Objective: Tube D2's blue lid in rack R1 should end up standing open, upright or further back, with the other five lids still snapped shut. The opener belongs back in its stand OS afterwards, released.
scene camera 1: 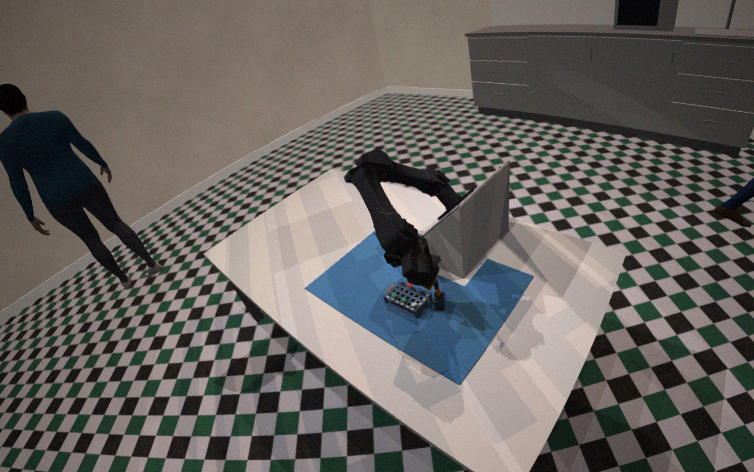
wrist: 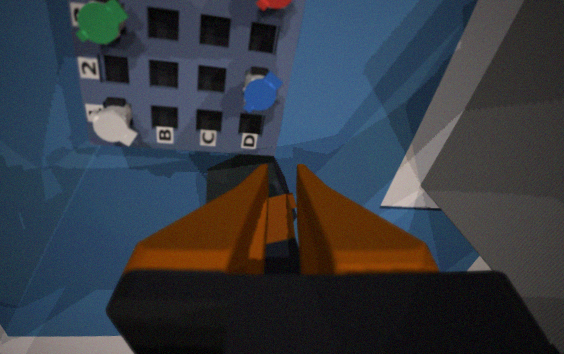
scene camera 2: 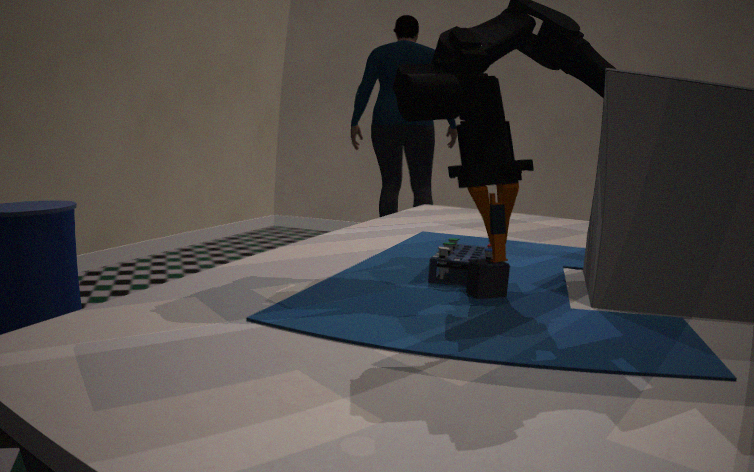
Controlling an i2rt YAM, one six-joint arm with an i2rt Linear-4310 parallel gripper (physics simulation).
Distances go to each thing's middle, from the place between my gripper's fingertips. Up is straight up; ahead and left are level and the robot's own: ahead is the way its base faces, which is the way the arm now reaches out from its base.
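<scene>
The lid opener [scene camera 2: 497,210] is 30 mm to the left of my hand and 20 mm above it. And there's the opener stand [scene camera 2: 486,279], which is 40 mm to the left of my hand and 30 mm below it.
</scene>
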